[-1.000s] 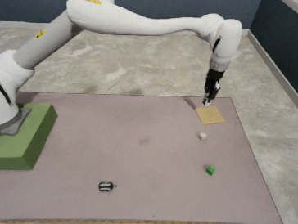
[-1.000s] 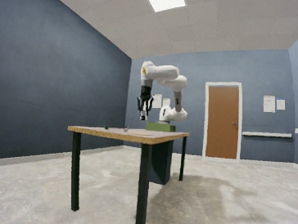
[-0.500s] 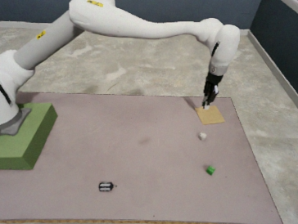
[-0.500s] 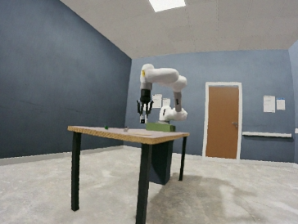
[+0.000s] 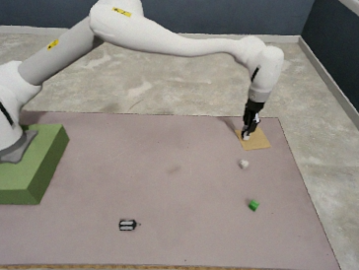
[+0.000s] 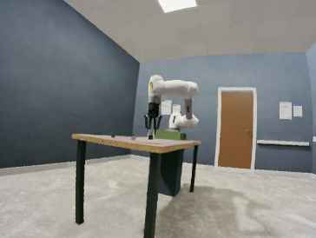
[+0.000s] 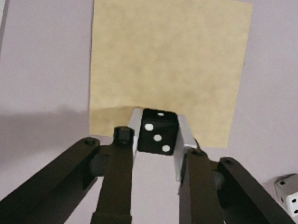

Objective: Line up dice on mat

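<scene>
Now: hand 50 mm short of the mat, 10 mm to the right of it and 50 mm above it. The rest, counted from my hand: white die 30 mm behind, 170 mm to the right, 40 mm below; black die 20 mm below; green die 30 mm behind, 370 mm to the right, 40 mm below.
</scene>
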